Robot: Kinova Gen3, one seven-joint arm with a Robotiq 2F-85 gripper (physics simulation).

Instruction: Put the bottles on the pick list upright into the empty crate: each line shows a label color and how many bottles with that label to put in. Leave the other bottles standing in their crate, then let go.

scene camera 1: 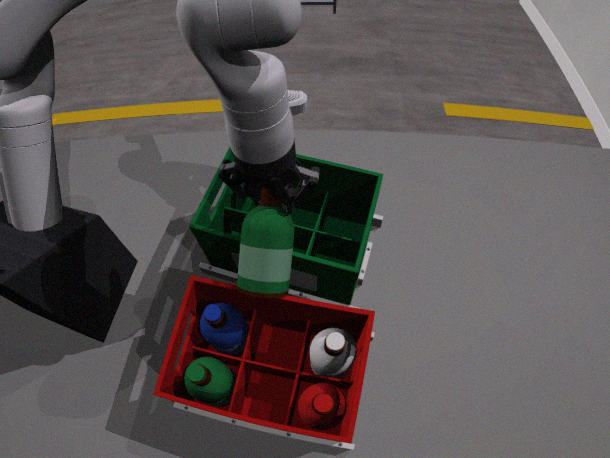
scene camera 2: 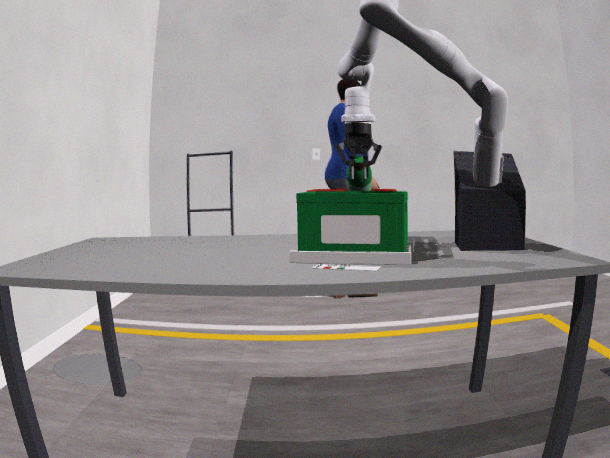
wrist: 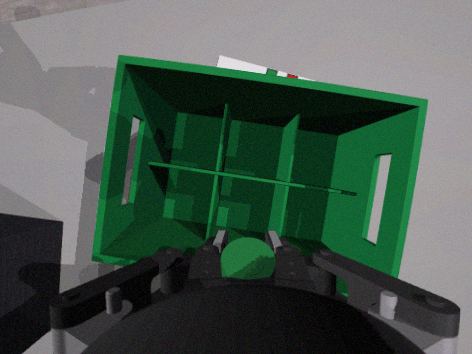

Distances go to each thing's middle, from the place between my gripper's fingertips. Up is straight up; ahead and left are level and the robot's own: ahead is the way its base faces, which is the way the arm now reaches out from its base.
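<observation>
Blue bottle [scene camera 1: 222, 325]: my hand 15 cm to the left of it, 8 cm past it, 12 cm above it. Red bottle [scene camera 1: 322, 406], from my hand: 26 cm to the right, 10 cm ahead, 12 cm below.
</observation>
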